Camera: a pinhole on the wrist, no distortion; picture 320 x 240 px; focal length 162.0 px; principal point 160.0 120.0 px. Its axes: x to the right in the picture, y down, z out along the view. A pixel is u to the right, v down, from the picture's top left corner.
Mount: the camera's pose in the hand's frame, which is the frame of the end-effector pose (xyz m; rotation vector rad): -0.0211 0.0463 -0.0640 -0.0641 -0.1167 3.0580
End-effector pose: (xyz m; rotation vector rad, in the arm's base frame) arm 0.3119 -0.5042 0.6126 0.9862 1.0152 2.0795
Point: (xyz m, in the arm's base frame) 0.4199 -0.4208 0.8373
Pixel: 93 56
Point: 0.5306 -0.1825 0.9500
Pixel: 65 92
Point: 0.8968 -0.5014 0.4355
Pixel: 257 216
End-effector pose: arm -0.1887 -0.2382 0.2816 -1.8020 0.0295 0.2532
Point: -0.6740 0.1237 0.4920
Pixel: 299 208
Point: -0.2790 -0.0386 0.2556
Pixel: 174 142
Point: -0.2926 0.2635 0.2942
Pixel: 157 155
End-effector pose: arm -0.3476 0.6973 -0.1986 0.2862 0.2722 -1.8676
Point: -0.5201 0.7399 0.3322
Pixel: 187 179
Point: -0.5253 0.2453 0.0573
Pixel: 10 128
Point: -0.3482 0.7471 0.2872
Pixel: 209 138
